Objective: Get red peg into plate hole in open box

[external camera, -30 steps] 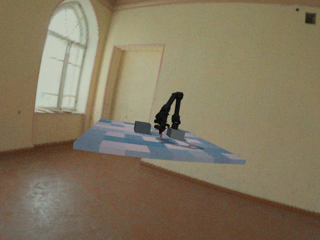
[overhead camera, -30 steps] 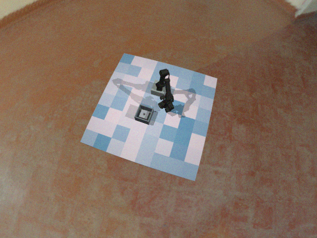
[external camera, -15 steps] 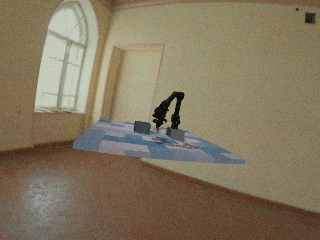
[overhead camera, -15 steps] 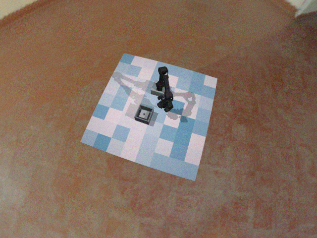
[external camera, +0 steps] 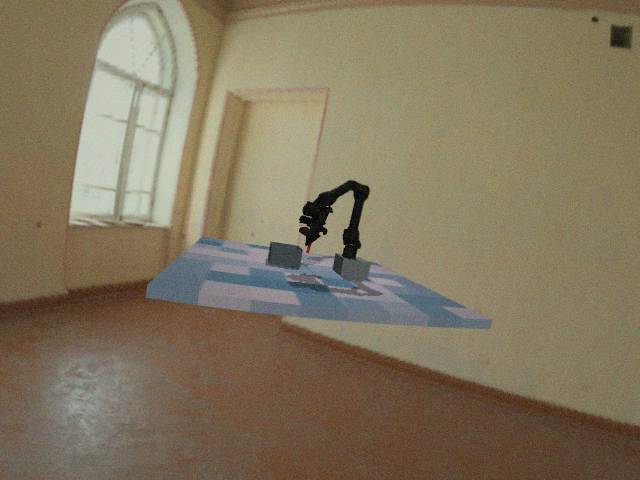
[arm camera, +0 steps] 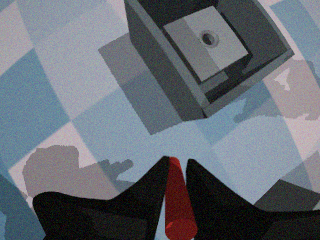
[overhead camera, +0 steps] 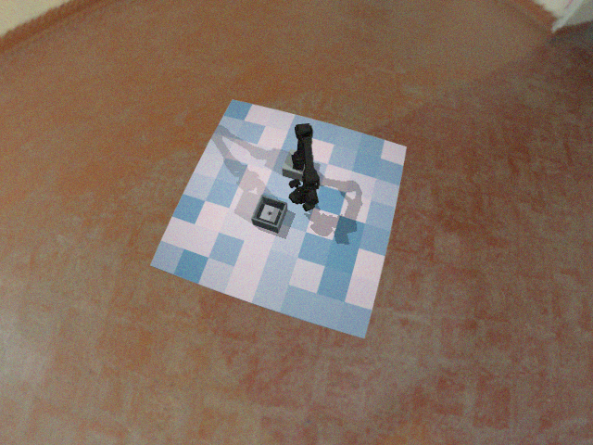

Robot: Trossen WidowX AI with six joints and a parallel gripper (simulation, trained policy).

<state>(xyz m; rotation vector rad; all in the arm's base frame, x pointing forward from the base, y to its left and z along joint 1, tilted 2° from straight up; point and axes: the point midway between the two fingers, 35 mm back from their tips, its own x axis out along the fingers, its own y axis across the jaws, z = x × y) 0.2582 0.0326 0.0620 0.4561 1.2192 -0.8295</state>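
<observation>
Right now the light grey plate is 60 mm ahead of my gripper tip, 140 mm to the right of it and 80 mm below it. Also, from my gripper tip: red peg (10 mm behind, 10 mm to the left); grey box (60 mm ahead, 140 mm to the right, 100 mm below).
</observation>
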